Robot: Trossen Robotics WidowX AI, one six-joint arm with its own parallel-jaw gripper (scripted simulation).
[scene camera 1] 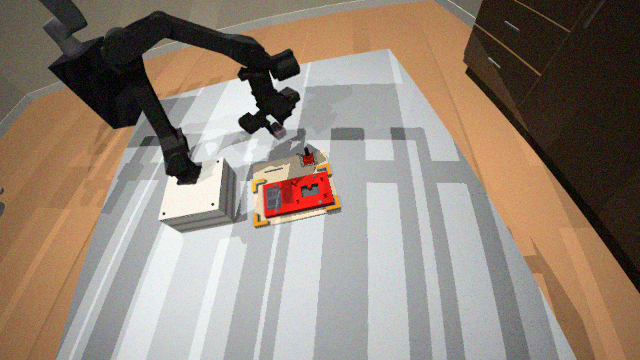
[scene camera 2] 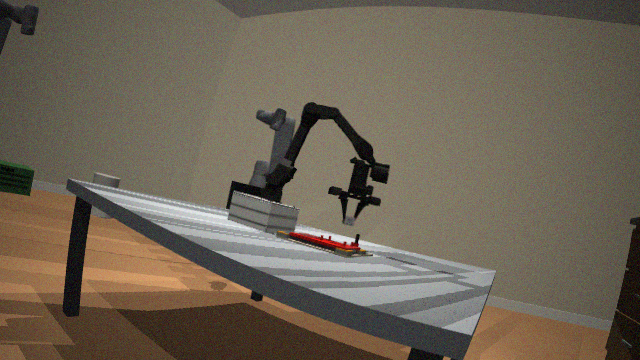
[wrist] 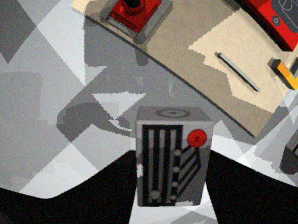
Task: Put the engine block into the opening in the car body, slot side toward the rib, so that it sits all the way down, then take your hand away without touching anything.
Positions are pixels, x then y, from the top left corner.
Scene:
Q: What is my gripper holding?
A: A grey engine block.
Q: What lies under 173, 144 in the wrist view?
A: A grey engine block.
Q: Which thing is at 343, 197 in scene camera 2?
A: My gripper.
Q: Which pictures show my gripper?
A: Scene camera 1, scene camera 2 and the wrist view: all of them.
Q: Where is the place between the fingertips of my gripper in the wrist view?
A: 170, 158

